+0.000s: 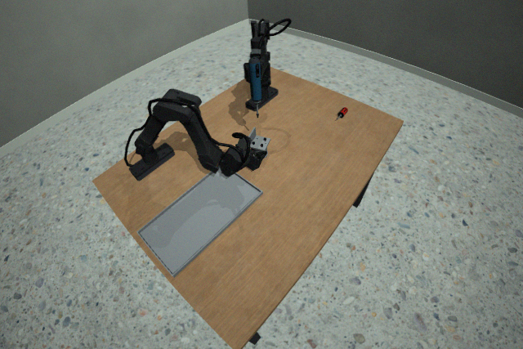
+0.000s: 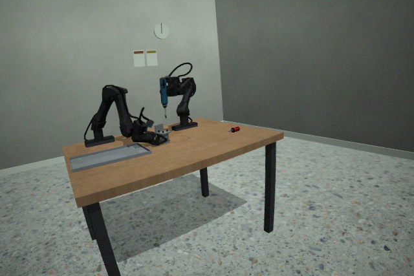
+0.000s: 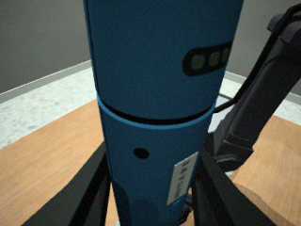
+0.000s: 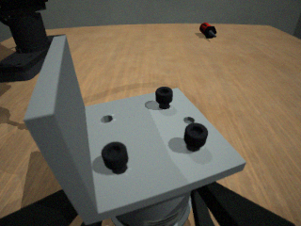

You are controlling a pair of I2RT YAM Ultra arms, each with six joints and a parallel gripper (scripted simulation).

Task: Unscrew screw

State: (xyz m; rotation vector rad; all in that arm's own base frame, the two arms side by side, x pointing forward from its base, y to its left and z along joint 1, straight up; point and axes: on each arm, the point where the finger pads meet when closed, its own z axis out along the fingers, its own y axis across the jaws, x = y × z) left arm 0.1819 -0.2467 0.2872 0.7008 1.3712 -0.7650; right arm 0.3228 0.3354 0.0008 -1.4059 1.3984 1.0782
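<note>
The joint module is 10 mm above my right hand. Round my right hand: grey L-shaped bracket: 50 mm above; flat grey tray: 70 mm ahead, 350 mm to the right, 20 mm below; screw: 60 mm behind, 50 mm to the left, 120 mm above.
</note>
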